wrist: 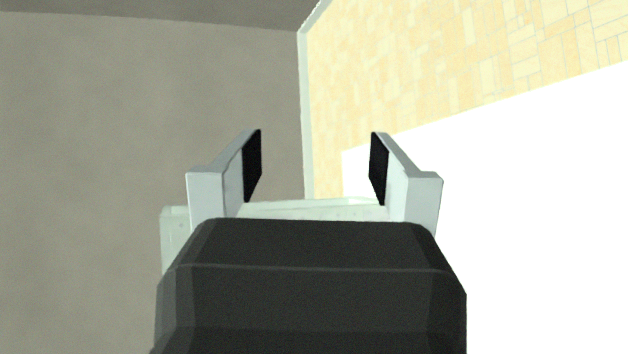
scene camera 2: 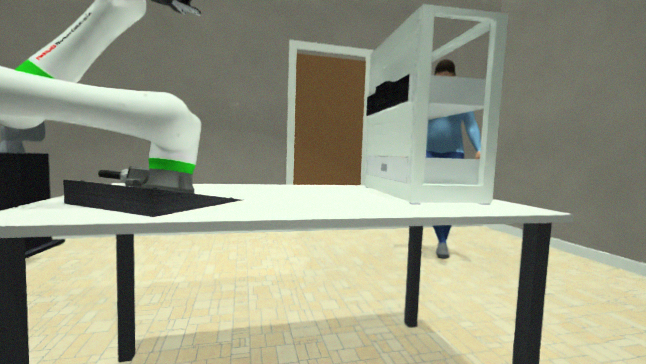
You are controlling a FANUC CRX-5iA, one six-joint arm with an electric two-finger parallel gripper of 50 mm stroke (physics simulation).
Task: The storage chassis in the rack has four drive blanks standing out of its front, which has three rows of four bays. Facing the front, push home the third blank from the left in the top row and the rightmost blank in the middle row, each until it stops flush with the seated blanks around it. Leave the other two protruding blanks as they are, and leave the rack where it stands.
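Frame: origin at the arm's base, x back, y right, z up, level; centimetres.
Seen in the pictures: gripper, fingertip midpoint: (wrist: 315, 153) (scene camera 2: 203, 0).
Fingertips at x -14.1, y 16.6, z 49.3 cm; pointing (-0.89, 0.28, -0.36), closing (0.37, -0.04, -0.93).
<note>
A point is followed by its place in that frame.
The white rack (scene camera 2: 421, 115) @(y 5.4, x -77.6, z 26.0 cm) (wrist: 174, 237) @(y 1.2, x -75.4, z 56.5 cm) stands upright at the right of the table in the scene view; part of it shows behind the gripper in the wrist view. The storage chassis (scene camera 2: 392, 95) @(y -1.7, x -70.4, z 33.1 cm) shows as a black block with a stepped outline, standing out of the rack's left-facing front. It is seen from a steep angle, so single blanks, their rows and their depths cannot be told apart. My gripper (scene camera 2: 192, 9) (wrist: 315, 153) @(y 16.6, x -14.1, z 49.3 cm) is open and empty. It is at the top edge of the scene view, left of the rack and higher than the chassis, well apart from both.
The white table (scene camera 2: 280, 205) @(y 9.1, x -34.0, z -2.6 cm) carries the rack, the arm's base (scene camera 2: 172, 181) @(y 5.6, x -3.0, z 3.5 cm) and a dark wedge-like block (scene camera 2: 145, 199) @(y 25.7, x -3.5, z 1.2 cm) at the left. The arm (scene camera 2: 100, 107) @(y 19.2, x 8.4, z 22.0 cm) rises and bends above the left side. A person (scene camera 2: 445, 135) in blue stands behind the rack. A brown door (scene camera 2: 330, 120) is in the far wall.
</note>
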